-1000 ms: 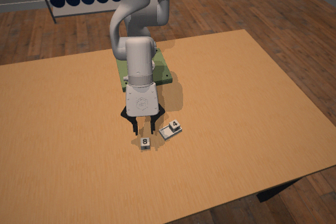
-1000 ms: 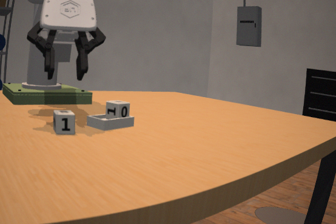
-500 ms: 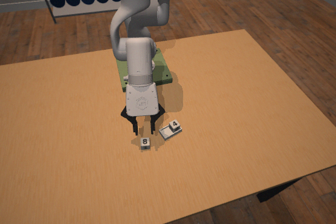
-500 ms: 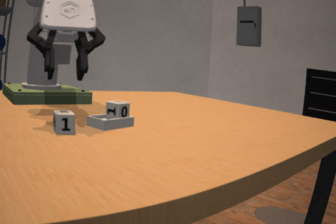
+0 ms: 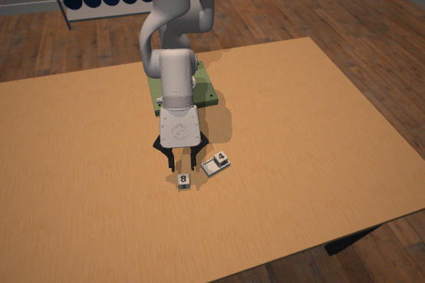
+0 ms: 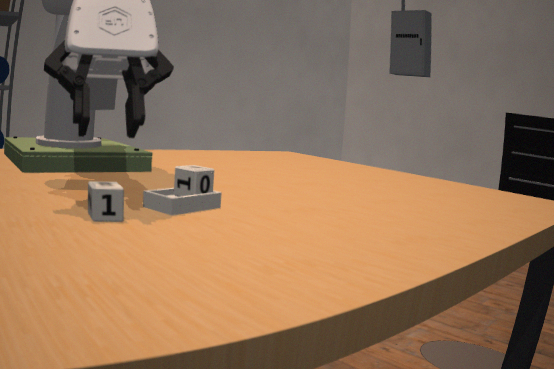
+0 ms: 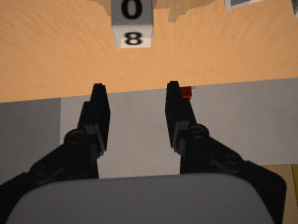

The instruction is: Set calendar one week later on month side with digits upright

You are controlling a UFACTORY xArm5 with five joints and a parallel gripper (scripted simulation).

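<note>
Right now my hand is 8 cm above the digit cube and 1 cm short of it. Round my hand: tray: 10 cm to the left, 9 cm below, 2 cm behind.
</note>
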